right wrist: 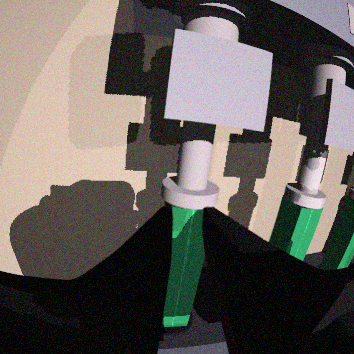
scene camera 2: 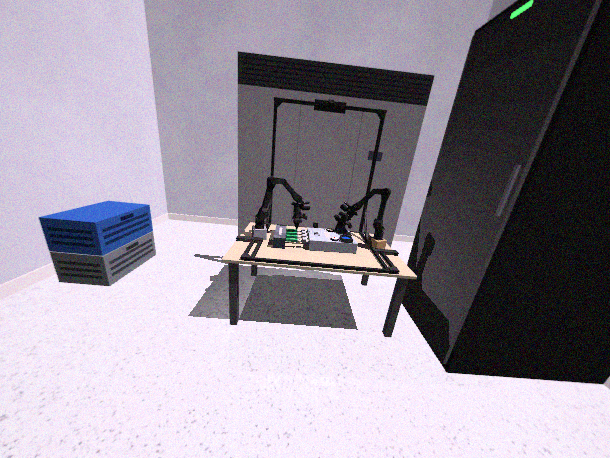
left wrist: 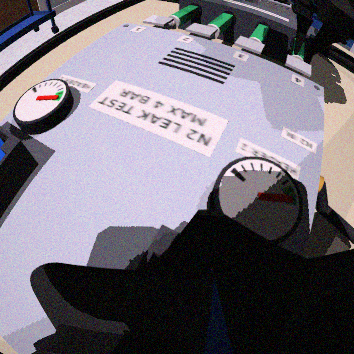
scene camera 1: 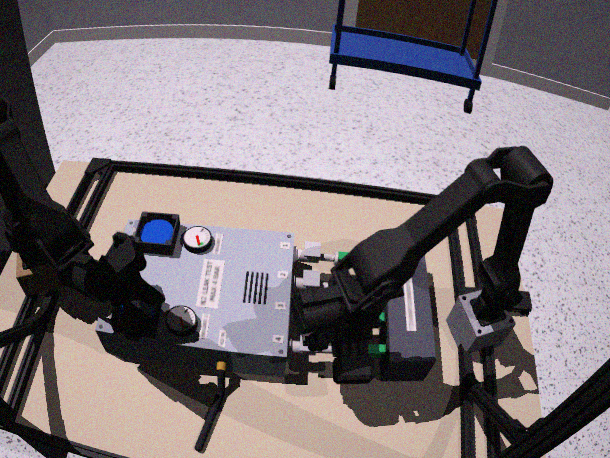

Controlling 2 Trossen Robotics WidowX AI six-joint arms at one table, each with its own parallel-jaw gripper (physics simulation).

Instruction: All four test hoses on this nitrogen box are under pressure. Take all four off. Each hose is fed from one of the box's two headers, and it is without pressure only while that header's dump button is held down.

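Places are measured from the left arm's base along level axes (x ahead, y left, z up), in centimetres.
Pixels of known places: left gripper, fingertip midpoint: [scene camera 2: 335, 228] [left wrist: 206, 218] [scene camera 1: 164, 299]; right gripper, fingertip midpoint: [right wrist: 186, 216] [scene camera 2: 296, 229] [left wrist: 299, 56] [scene camera 1: 340, 348]; left arm's base, link origin: [scene camera 2: 377, 238] [scene camera 1: 35, 255]; right arm's base, link origin: [scene camera 2: 259, 227] [scene camera 1: 488, 310].
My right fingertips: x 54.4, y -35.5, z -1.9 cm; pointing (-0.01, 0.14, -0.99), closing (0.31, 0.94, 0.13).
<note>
For each thing: its top centre in the pictures, then the offset to it from my right fingertips. "*": a spot on its surface instead. Level surfaces: height alone.
- table, surface height: dz -6.5 cm
- port 4, surface spot: [right wrist: 182, 267] * dx +2.8, dy -0.9, dz -0.1 cm
- header 1 blue button, top centre: [scene camera 1: 156, 232] dx -25.5, dy +32.6, dz +3.1 cm
- dark grey block, surface spot: [scene camera 1: 412, 309] * dx +15.2, dy +2.3, dz +1.5 cm
- black supply hose with a yellow tip, surface spot: [scene camera 1: 220, 365] * dx -20.5, dy +3.5, dz -1.6 cm
The grey nitrogen box [scene camera 1: 230, 291] [scene camera 2: 330, 240] [left wrist: 116, 168] lies on the table [scene camera 1: 358, 436]. Four green hoses with white couplings plug into its numbered ports; three of them show free in the left wrist view [left wrist: 185, 12] [left wrist: 223, 20] [left wrist: 260, 32]. My right gripper [scene camera 1: 319, 341] [scene camera 2: 297, 224] [right wrist: 186, 216] is shut on the green hose at port 4 [right wrist: 182, 267], just behind its white collar. My left gripper [scene camera 1: 128, 313] [scene camera 2: 340, 225] [left wrist: 206, 218] is shut and sits down on the header 2 dump button, which it hides. The header 1 blue button [scene camera 1: 158, 232] is uncovered. Both gauges [scene camera 1: 198, 238] [left wrist: 261, 197] show red needles.
A dark grey block [scene camera 1: 412, 309] holds the hoses' far ends. A black supply hose with a yellow tip [scene camera 1: 220, 365] runs off the box's front. Black frame rails [scene camera 1: 258, 178] border the table. A blue cart [scene camera 1: 403, 56] stands beyond it.
</note>
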